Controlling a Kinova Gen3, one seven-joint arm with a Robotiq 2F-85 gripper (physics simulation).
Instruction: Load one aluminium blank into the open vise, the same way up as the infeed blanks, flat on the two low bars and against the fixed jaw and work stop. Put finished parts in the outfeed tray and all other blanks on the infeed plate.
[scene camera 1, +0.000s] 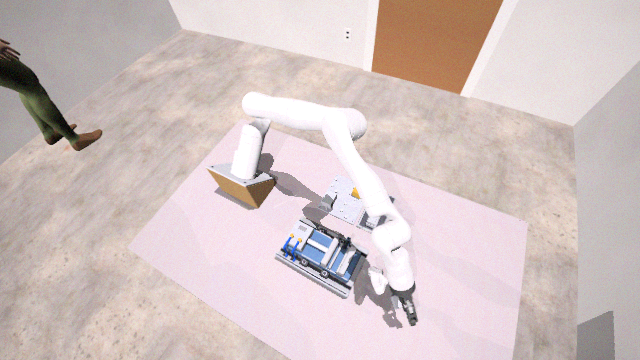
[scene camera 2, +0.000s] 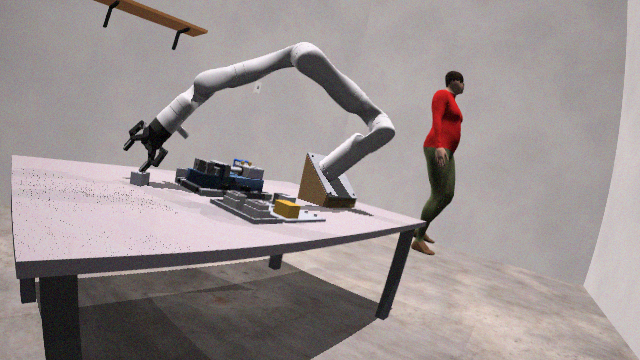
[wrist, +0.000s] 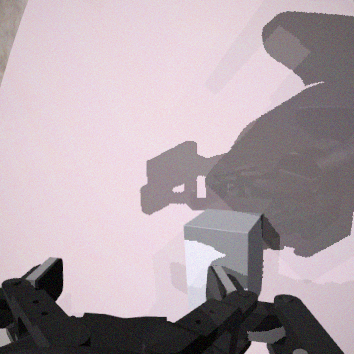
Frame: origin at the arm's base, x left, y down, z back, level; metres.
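Seen in the pictures: gripper, between the fingertips: [scene camera 1: 408, 311] [scene camera 2: 132, 160] [wrist: 134, 278]; arm's base, origin of its link: [scene camera 1: 244, 175] [scene camera 2: 327, 170].
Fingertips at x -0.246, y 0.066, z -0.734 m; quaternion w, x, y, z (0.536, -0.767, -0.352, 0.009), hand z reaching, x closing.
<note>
Pixels of each thing's middle, then the offset from my fingertips to it. "pt": a spot on its surface instead.
- plain grey block, middle of its body: [wrist: 225, 262] [scene camera 2: 140, 177] [scene camera 1: 401, 300] dx +0.034, dy +0.045, dz +0.020 m
- blue vise, middle of its body: [scene camera 2: 225, 176] [scene camera 1: 321, 251] dx +0.089, dy +0.014, dz +0.333 m
- dark tray, a spot on its surface: [scene camera 2: 232, 211] pt dx +0.341, dy +0.057, dz +0.137 m
- pale pinned plate, middle of its body: [scene camera 2: 282, 211] [scene camera 1: 344, 197] dx +0.353, dy +0.059, dz +0.336 m
- yellow block, middle of its body: [scene camera 2: 286, 209] [scene camera 1: 359, 189] dx +0.400, dy +0.037, dz +0.284 m
A plain grey block [scene camera 2: 140, 178] [wrist: 225, 225] stands on the table beyond the vise's end; in scene camera 1 the gripper mostly hides it. My gripper [scene camera 1: 406, 311] [scene camera 2: 135, 159] [wrist: 134, 278] is wide open and empty above the table. In the wrist view its right finger overlaps the block's near face, and the left finger is well off to the block's left. The blue vise [scene camera 1: 320, 250] [scene camera 2: 225, 177] has light grey jaws; whether a blank lies in it I cannot tell. Grey stepped parts [scene camera 2: 257, 206] stand on the dark tray [scene camera 2: 232, 211]. A pale pinned plate [scene camera 1: 340, 189] [scene camera 2: 315, 219] adjoins it.
A yellow block [scene camera 1: 355, 193] [scene camera 2: 287, 209] and a grey block [scene camera 1: 328, 201] [scene camera 2: 284, 197] stand on the pale plate. The arm's wedge base [scene camera 1: 240, 187] [scene camera 2: 320, 185] is at the table's other end. A person [scene camera 1: 37, 100] [scene camera 2: 445, 125] stands off the table.
</note>
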